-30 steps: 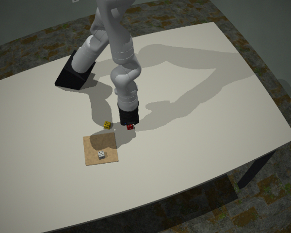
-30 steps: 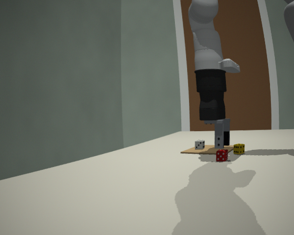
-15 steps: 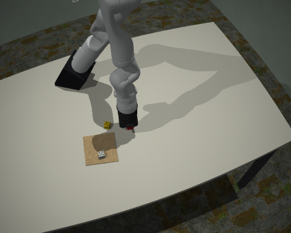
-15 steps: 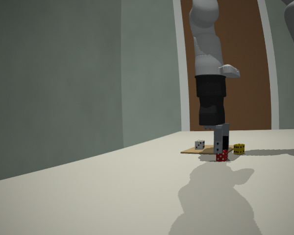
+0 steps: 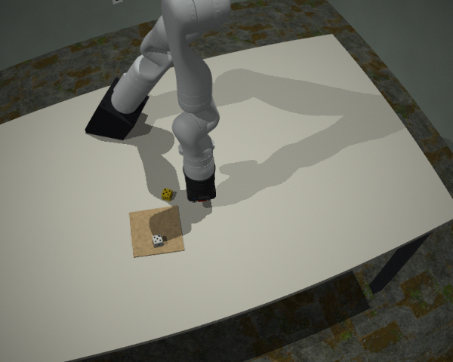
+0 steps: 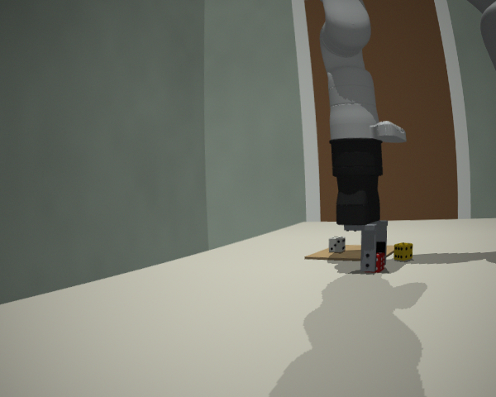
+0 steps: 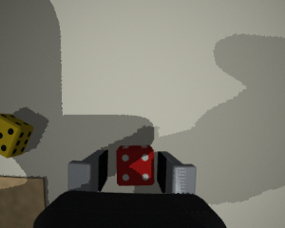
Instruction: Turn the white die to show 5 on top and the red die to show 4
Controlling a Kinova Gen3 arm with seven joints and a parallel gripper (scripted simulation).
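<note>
The red die is 1 cm below my hand. The rest, counted from my hand: white die: 10 cm ahead, 15 cm to the right, 1 cm below; brown mat: 6 cm ahead, 15 cm to the right, 2 cm below; yellow die: 4 cm behind, 9 cm to the right, 1 cm below.
</note>
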